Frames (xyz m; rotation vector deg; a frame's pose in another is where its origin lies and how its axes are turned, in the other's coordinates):
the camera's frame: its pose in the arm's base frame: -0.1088 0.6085 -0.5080 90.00 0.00 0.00
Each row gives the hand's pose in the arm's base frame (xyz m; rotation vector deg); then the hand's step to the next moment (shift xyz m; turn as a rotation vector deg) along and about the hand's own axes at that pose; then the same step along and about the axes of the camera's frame.
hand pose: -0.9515 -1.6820 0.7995 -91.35 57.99 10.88
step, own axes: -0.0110 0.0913 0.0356 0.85 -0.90 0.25
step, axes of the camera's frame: -0.0554 -0.0704 -0.0413 1.24 0.05 0.26
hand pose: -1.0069 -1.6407 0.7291 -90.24 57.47 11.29
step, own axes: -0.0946 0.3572 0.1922 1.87 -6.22 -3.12
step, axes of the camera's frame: -0.2264 -0.2558 -0.2383 4.17 4.25 4.06
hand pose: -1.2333 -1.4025 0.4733 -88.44 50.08 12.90
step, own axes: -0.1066 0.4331 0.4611 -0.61 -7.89 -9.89
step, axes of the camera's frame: -0.1898 -0.3582 -0.4972 1.18 8.37 9.43
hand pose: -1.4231 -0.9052 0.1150 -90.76 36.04 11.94
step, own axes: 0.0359 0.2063 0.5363 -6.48 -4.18 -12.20
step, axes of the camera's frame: 0.0507 -0.2645 -0.5089 -6.11 8.35 10.06
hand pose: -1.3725 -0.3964 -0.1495 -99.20 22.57 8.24
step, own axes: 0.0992 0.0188 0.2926 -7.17 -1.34 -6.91
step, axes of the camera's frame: 0.1217 -0.1072 -0.2636 -7.07 4.87 5.22
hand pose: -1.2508 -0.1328 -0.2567 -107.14 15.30 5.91
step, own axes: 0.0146 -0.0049 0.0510 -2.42 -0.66 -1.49
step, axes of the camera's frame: 0.0185 -0.0143 -0.0478 -2.29 1.57 0.90
